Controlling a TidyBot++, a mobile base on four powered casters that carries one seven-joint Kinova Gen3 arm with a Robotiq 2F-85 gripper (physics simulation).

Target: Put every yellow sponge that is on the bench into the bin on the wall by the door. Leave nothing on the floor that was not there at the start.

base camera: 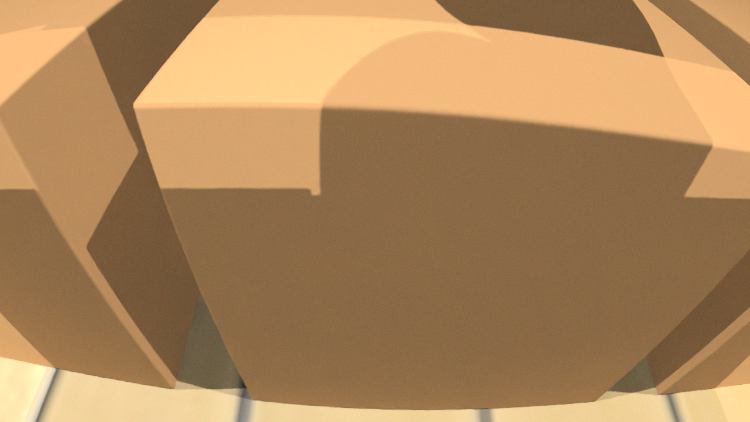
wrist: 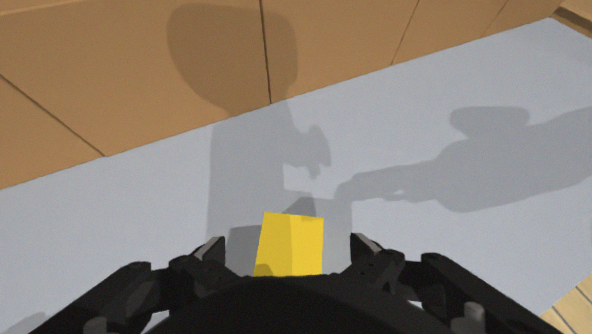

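A yellow sponge lies on the grey bench top in the lower middle of the wrist view. Its near end is hidden behind the dark gripper body. My gripper is open, with one fingertip to the left of the sponge and the other to its right, and a gap on each side. How high the fingertips are above the bench top I cannot tell. The bin does not show in either view.
A wooden panelled wall runs along the bench's far edge in the wrist view. Plank floor shows at its lower right. In the base camera view large brown blocks stand close in front, over plank floor.
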